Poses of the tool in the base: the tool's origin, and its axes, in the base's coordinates. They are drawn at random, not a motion.
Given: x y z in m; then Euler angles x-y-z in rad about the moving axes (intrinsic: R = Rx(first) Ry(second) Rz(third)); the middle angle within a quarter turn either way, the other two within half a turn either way.
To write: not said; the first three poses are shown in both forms.
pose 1, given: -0.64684, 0.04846, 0.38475, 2.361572, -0.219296, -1.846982
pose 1, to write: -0.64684, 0.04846, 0.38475, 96.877, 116.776, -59.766
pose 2, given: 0.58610, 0.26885, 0.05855, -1.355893, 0.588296, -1.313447
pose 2, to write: 0.58610, 0.26885, 0.05855, -85.750, -26.235, -83.771
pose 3, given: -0.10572, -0.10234, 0.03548, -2.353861, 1.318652, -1.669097
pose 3, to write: -0.10572, -0.10234, 0.03548, 105.524, 60.834, 96.041
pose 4, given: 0.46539, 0.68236, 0.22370, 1.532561, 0.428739, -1.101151
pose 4, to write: 0.46539, 0.68236, 0.22370, 64.035, 62.471, -31.240
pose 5, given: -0.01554, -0.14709, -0.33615, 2.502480, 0.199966, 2.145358
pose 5, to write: -0.01554, -0.14709, -0.33615, 82.747, -140.807, 55.273
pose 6, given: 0.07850, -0.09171, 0.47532, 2.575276, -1.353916, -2.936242
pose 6, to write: 0.07850, -0.09171, 0.47532, -33.646, -97.468, 37.331
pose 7, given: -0.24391, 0.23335, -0.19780, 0.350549, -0.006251, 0.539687
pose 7, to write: -0.24391, 0.23335, -0.19780, 19.496, -5.765, 30.539
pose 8, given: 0.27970, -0.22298, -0.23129, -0.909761, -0.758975, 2.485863
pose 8, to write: 0.27970, -0.22298, -0.23129, -74.981, 46.890, 141.471
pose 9, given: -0.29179, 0.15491, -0.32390, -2.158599, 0.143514, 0.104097
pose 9, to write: -0.29179, 0.15491, -0.32390, -122.868, 11.151, -5.416
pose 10, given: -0.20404, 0.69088, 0.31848, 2.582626, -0.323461, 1.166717
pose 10, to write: -0.20404, 0.69088, 0.31848, 115.977, -84.587, 3.142
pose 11, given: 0.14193, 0.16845, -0.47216, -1.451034, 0.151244, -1.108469
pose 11, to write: 0.14193, 0.16845, -0.47216, -78.420, -39.737, -57.624
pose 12, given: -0.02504, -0.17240, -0.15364, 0.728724, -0.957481, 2.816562
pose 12, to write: -0.02504, -0.17240, -0.15364, -56.925, -58.174, 120.658
